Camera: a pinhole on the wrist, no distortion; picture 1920 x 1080 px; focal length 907.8 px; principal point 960.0 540.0 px. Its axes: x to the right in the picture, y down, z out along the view. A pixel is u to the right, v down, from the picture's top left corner.
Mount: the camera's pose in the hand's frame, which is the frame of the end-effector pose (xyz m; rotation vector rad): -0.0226 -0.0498 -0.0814 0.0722 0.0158 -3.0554
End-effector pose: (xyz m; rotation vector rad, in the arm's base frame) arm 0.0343 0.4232 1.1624 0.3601 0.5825 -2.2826
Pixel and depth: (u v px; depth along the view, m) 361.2 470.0 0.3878
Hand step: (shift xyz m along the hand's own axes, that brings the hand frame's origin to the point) 0.2113 -0.0031 0.3184
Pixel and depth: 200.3 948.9 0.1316
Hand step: 0.0859 -0.1011 0.0548
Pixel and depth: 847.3 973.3 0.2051
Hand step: 0.0015 -0.1477 0.1239
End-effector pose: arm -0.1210 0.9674 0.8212 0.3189 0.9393 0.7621
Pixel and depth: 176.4 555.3 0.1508
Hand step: 0.1001 -0.0431 0.0754
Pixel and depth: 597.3 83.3 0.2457
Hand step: 0.0531 0.0787 0.1697
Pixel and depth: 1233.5 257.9 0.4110
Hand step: -0.1759 0.0619 0.3243
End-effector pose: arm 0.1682 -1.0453 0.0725 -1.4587 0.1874 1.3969
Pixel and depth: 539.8 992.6 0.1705
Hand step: 0.0552 -0.1299 0.0920
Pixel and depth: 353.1 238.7 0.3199
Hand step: 0.1662 0.0702 0.2492
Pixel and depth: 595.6 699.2 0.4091
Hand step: 0.1279 -0.1124 0.3344
